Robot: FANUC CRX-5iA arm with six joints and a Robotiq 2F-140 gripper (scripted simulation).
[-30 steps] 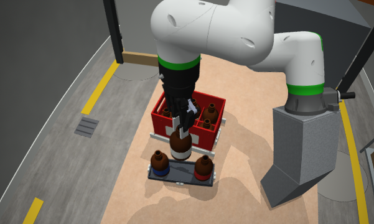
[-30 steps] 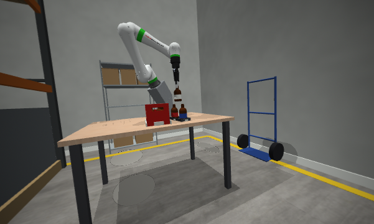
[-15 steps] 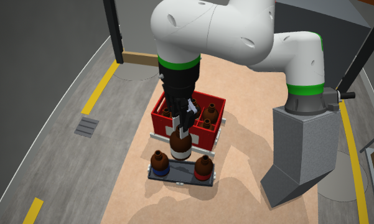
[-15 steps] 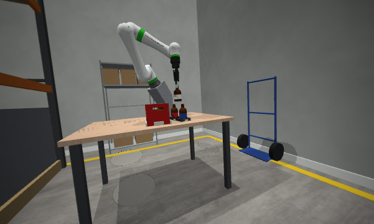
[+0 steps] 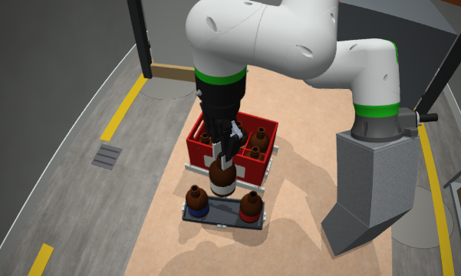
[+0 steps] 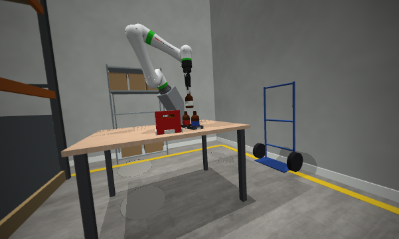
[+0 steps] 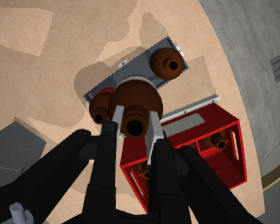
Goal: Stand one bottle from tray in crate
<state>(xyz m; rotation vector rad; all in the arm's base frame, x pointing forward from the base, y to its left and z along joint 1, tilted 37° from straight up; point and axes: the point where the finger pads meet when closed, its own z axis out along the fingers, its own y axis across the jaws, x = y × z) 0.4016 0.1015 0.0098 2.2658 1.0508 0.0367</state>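
Now: the white-banded bottle 9 cm below my hand. Round my hand: red-labelled bottle (27 cm below, 9 cm behind); then tray (34 cm below); then crate (27 cm below, 23 cm to the right).
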